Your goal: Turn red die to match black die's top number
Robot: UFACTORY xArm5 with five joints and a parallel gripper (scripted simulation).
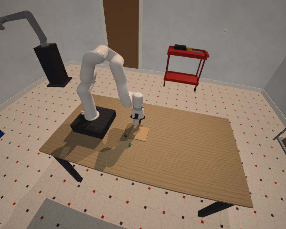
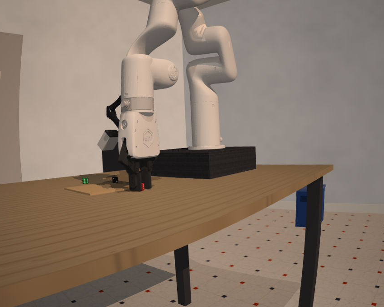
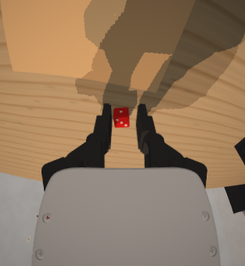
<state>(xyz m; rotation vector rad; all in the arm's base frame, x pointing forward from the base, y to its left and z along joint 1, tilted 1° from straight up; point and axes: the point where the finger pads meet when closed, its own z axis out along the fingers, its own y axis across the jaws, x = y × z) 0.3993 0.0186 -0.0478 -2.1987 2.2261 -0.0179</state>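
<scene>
My hand is 10 mm above the red die. The rest, counted from my hand: black die (160 mm to the right, 90 mm behind, 10 mm below); then green die (240 mm to the right, 40 mm behind, 10 mm below); then tan mat (110 mm to the right, 20 mm below, 20 mm ahead).
</scene>
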